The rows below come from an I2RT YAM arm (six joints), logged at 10 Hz.
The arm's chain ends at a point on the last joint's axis. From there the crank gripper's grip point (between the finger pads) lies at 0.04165 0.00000 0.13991 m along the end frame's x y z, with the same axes.
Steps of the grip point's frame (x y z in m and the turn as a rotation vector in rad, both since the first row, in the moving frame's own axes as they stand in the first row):
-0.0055 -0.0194 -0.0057 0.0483 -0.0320 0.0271
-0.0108 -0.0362 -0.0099 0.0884 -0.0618 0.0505
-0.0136 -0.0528 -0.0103 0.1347 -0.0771 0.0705
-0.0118 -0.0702 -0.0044 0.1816 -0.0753 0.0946
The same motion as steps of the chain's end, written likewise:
-0.0011 -0.0137 -0.0068 0.0483 -0.0320 0.0271
-0.0024 -0.0256 -0.0117 0.0884 -0.0618 0.0505
-0.0033 -0.0364 -0.0120 0.1347 -0.0771 0.0705
-0.0022 -0.0481 -0.0052 0.1816 -0.0753 0.0946

